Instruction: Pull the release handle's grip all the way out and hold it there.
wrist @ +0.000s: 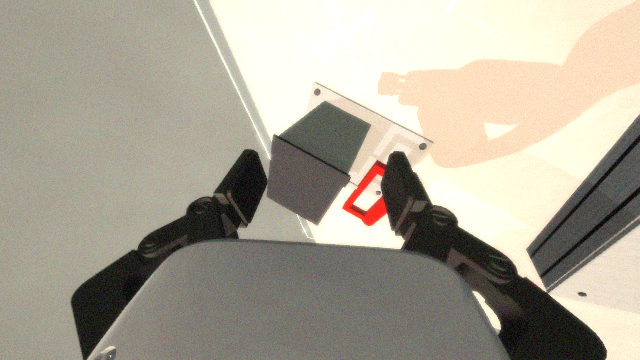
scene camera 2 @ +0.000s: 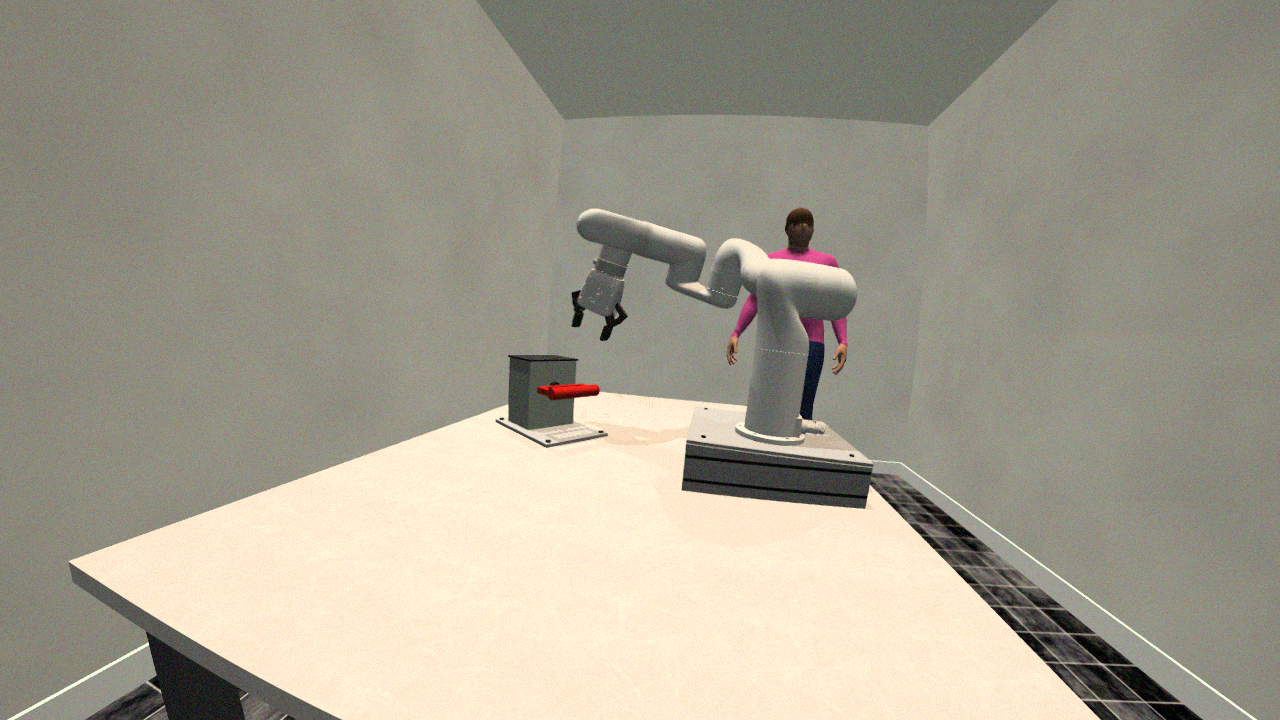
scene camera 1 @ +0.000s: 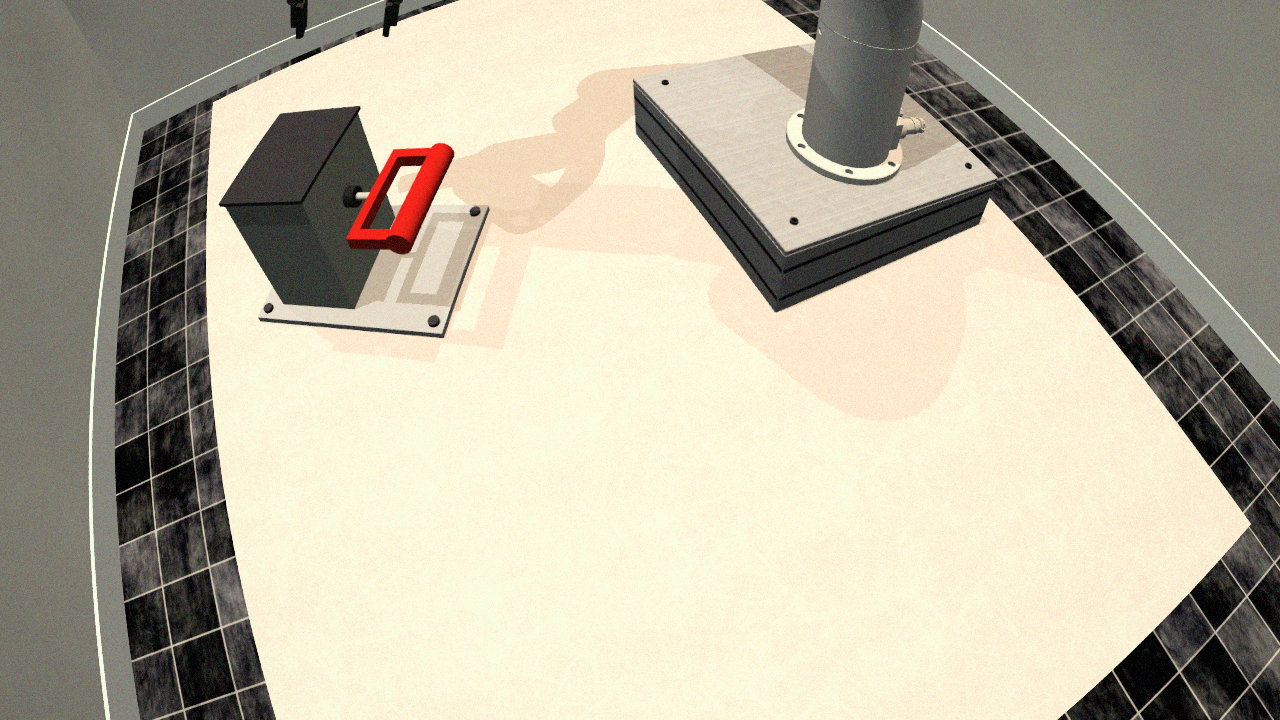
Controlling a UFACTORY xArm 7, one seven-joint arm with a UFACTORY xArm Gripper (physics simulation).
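Observation:
The release handle is a red frame with a thick round grip bar (scene camera 1: 424,198) (scene camera 2: 574,391). It stands out level from the side of a dark grey box (scene camera 1: 308,232) (scene camera 2: 541,394) (wrist: 325,140), joined by a short pale rod (scene camera 1: 362,195). In the wrist view the red handle (wrist: 358,197) is partly hidden behind the right finger. My gripper (scene camera 1: 343,34) (scene camera 2: 590,331) (wrist: 322,167) is open and empty. It hangs above and behind the box and handle, apart from both. In scene camera 1 its fingertips show at the top edge.
The box stands on a light base plate (scene camera 1: 352,320) (scene camera 2: 547,441) (wrist: 345,103) with dark bolts, on the cream table (scene camera 1: 626,501) (scene camera 2: 537,573). The arm's pedestal (scene camera 1: 707,161) (scene camera 2: 774,479) (wrist: 590,210) stands to the right of the box. A person in pink (scene camera 2: 825,333) stands behind the arm.

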